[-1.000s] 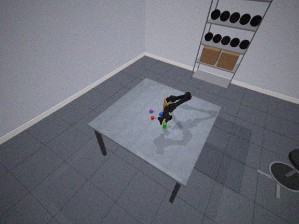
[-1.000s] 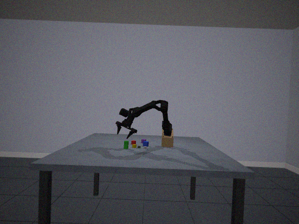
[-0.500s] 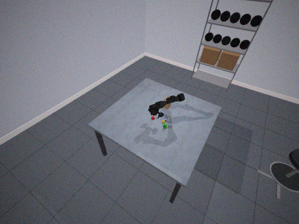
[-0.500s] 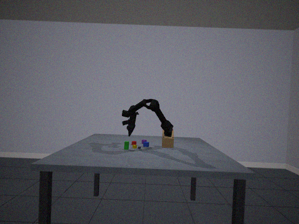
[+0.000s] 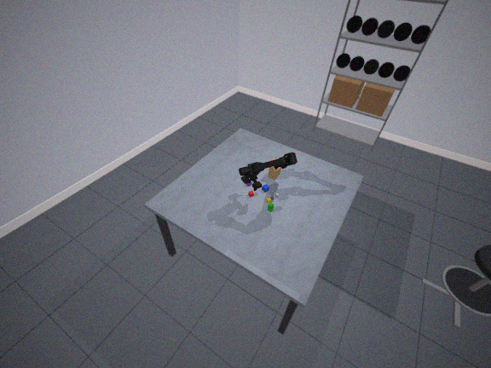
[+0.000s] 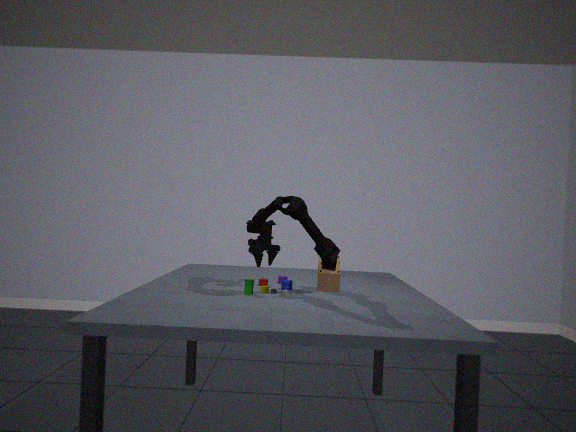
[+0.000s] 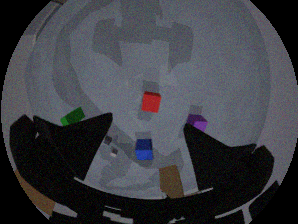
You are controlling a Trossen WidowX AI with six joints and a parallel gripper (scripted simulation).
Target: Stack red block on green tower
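My gripper tip is 80 mm above the red block. Also, from my gripper tip: purple block 90 mm to the right, 80 mm below, 80 mm behind; blue block 120 mm behind, 70 mm below, 50 mm to the left; yellow block 140 mm to the left, 80 mm below, 30 mm behind.
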